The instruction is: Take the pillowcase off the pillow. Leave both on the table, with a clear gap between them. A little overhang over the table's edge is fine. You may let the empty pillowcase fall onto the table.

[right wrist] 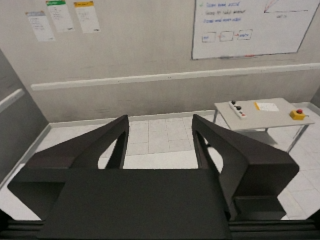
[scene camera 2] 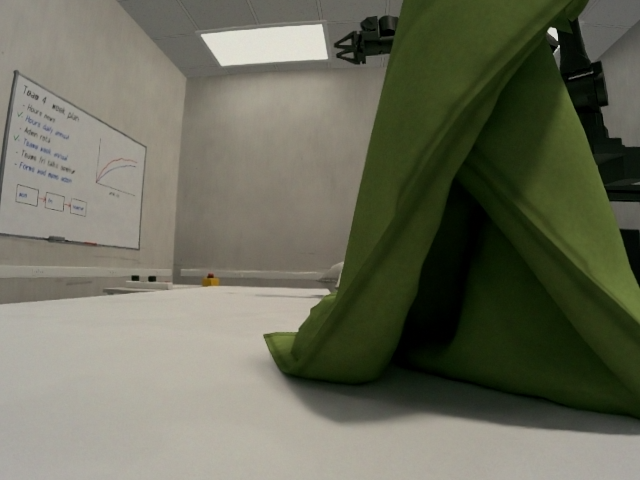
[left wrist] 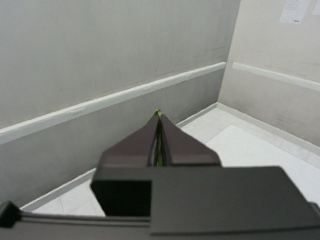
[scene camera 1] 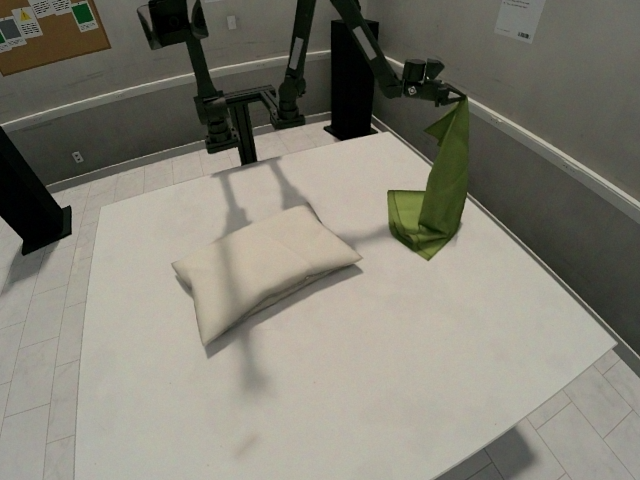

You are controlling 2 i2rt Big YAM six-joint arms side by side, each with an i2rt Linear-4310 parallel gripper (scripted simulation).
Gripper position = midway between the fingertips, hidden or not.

Note:
I see my left gripper (left wrist: 159, 120), my right gripper (scene camera 1: 172, 31), a green pillowcase (scene camera 2: 483, 248) and a pillow (scene camera 1: 232, 278).
The green pillowcase shows as well in scene camera 1 (scene camera 1: 425, 221). My right gripper is seen too in the right wrist view (right wrist: 160, 120) and in scene camera 2 (scene camera 2: 335, 50).

